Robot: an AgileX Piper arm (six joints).
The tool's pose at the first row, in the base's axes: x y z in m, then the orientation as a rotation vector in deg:
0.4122, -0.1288, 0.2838, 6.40, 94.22, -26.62
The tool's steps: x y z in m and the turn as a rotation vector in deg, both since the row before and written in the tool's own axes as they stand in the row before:
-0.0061, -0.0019, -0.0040, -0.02, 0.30, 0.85
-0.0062, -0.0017, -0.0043, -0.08, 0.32, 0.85
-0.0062, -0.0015, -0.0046, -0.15, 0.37, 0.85
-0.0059, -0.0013, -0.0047, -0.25, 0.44, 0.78
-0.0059, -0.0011, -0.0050, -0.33, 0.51, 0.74
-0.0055, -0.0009, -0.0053, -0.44, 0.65, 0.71
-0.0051, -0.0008, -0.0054, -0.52, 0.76, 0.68
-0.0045, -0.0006, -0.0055, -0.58, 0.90, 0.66
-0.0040, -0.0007, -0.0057, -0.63, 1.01, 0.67
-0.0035, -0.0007, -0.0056, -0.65, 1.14, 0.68
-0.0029, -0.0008, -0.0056, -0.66, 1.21, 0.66
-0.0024, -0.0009, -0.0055, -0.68, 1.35, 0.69
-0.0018, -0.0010, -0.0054, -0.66, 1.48, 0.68
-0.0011, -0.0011, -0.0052, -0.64, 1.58, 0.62
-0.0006, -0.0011, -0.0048, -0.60, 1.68, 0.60
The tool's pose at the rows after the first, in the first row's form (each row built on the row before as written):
0.4087, -0.1279, 0.2904, 7.15, 94.41, -25.96
0.4050, -0.1268, 0.2971, 7.86, 94.63, -25.25
0.4011, -0.1255, 0.3038, 8.53, 94.91, -24.48
0.3971, -0.1241, 0.3102, 9.09, 95.28, -23.67
0.3929, -0.1225, 0.3166, 9.57, 95.74, -22.82
0.3885, -0.1208, 0.3226, 9.98, 96.35, -21.90
0.3840, -0.1191, 0.3283, 10.33, 97.08, -20.92
0.3794, -0.1174, 0.3335, 10.65, 97.96, -19.90
0.3745, -0.1159, 0.3383, 10.96, 98.95, -18.82
0.3697, -0.1146, 0.3427, 11.29, 100.06, -17.70
0.3648, -0.1135, 0.3466, 11.61, 101.24, -16.57
0.3599, -0.1126, 0.3501, 11.97, 102.55, -15.39
0.3550, -0.1120, 0.3531, 12.35, 103.98, -14.21
0.3502, -0.1116, 0.3555, 12.71, 105.51, -13.08
0.3456, -0.1114, 0.3574, 13.10, 107.13, -11.98

